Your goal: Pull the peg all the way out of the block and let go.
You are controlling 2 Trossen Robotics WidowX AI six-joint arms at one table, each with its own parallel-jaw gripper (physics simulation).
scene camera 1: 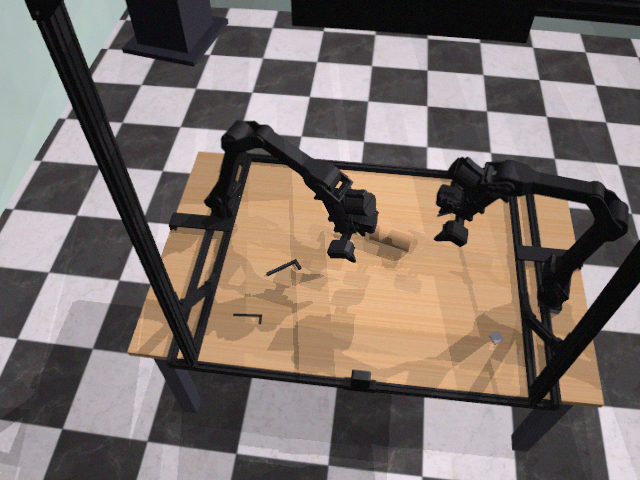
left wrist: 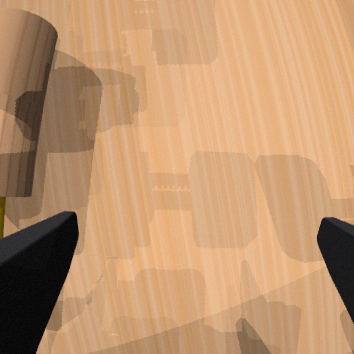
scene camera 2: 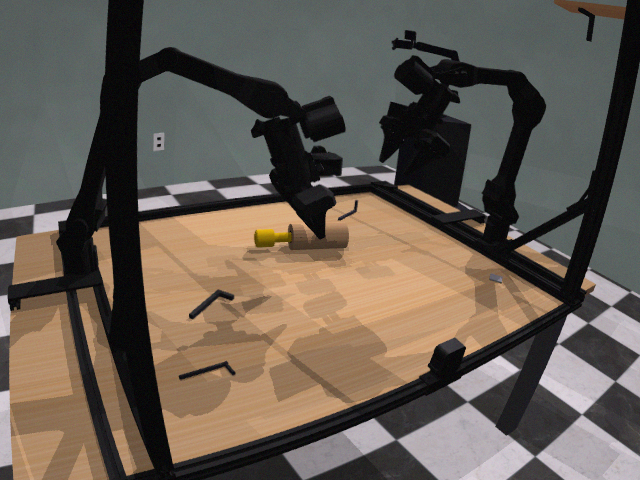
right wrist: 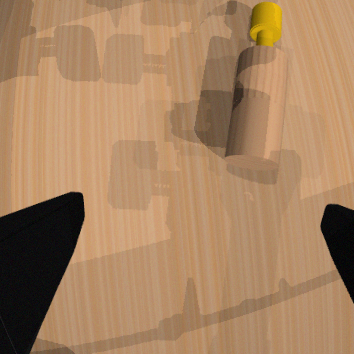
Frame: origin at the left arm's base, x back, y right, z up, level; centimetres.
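Seen in the pictures: left gripper, fingertip midpoint: (scene camera 1: 359, 248) (left wrist: 202, 227) (scene camera 2: 313, 227); right gripper, fingertip midpoint: (scene camera 1: 437, 226) (scene camera 2: 392, 168) (right wrist: 207, 211); left arm's base, link origin: (scene camera 1: 223, 212) (scene camera 2: 81, 270); right arm's base, link origin: (scene camera 1: 549, 298) (scene camera 2: 494, 239).
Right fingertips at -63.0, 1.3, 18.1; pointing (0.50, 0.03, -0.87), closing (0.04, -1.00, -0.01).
Offsets run from my right fingertips to a thing's top centre, as dx, dy, dz. "spot": to the spot under its first point.
A wooden cylindrical block @[+11.9, -6.7, -14.5] (scene camera 1: 400, 239) (scene camera 2: 337, 237) (left wrist: 25, 65) (right wrist: 260, 110) lies on its side on the table. A yellow peg @[+19.2, -7.5, -15.5] (scene camera 2: 264, 237) (right wrist: 266, 16) has its thin shaft in the block's end, with its thick head outside; a sliver shows at the left edge of the left wrist view, and my left gripper hides it in scene camera 1. My left gripper (scene camera 1: 360, 246) (left wrist: 202, 227) is open and empty, low over the table beside the block, one finger in front of it in scene camera 2. My right gripper (scene camera 1: 438, 225) (scene camera 2: 395, 164) (right wrist: 207, 211) is open and empty, above the table beyond the block's plain end.
Black bent rods @[+38.6, +12.5, -19.2] (scene camera 1: 283, 267) (scene camera 2: 209, 302) lie on the table, one more @[-3.3, -23.4, -16.9] (scene camera 2: 348, 211) behind the block. A small grey piece @[-22.1, +15.9, -19.8] (scene camera 1: 496, 337) (scene camera 2: 495, 278) lies at the right. A black rail (scene camera 1: 289, 378) with a small box @[spot: +9.2, +39.7, -14.7] (scene camera 1: 360, 378) (scene camera 2: 447, 355) runs along the front edge.
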